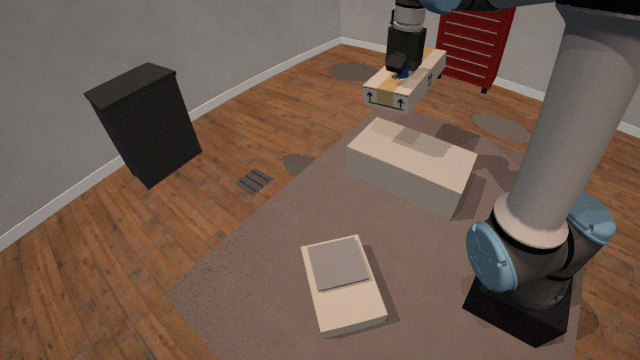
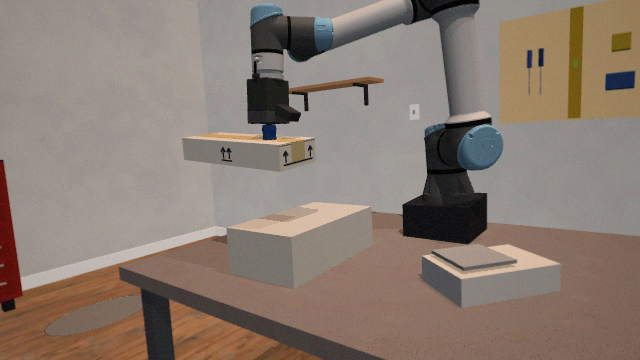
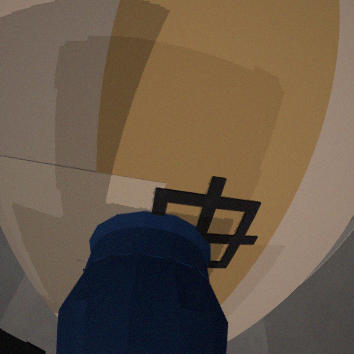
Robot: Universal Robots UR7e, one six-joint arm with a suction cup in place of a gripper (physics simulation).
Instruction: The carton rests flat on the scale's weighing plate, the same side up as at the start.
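Places are measured from the arm's base along level axes (x back, y right, z up), in metres.
Pixels of known places: hand, its tool point: (image 1: 401, 79) (image 3: 160, 231); arm's base, origin of its link: (image 2: 448, 198).
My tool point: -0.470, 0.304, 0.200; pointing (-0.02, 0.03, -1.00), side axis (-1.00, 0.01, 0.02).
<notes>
Ahead of a thing's pixels: the offset from my tool point to its top centre, as dx, dy, dz. Level surfaces: height alone.
A long white carton with tan tape @(-0.002, +0.076, +0.035) (image 1: 375, 95) (image 2: 227, 150) (image 3: 200, 125) hangs level in the air under the suction cup, its printed arrows pointing up. My gripper, a blue suction cup (image 1: 403, 75) (image 2: 269, 133) (image 3: 145, 280), is on the carton's top face, nearer the arrow-marked end. The carton is high above the large pale block and away from the scale. The scale @(+0.087, -0.480, -0.238) (image 1: 352, 310) (image 2: 515, 290) lies on the table, and its grey weighing plate @(+0.060, -0.455, -0.238) (image 1: 339, 264) (image 2: 472, 257) is bare. The carton's underside is hidden.
A large pale block @(+0.081, -0.037, -0.194) (image 1: 415, 160) (image 2: 300, 245) stands on the table @(dz -0.308) (image 1: 260, 280) (image 2: 380, 310) between the carton and the scale. The arm's black base (image 1: 515, 312) (image 2: 445, 217) stands near the scale. A black cabinet (image 1: 150, 125) and a red tool cabinet (image 1: 472, 47) stand beyond the table.
</notes>
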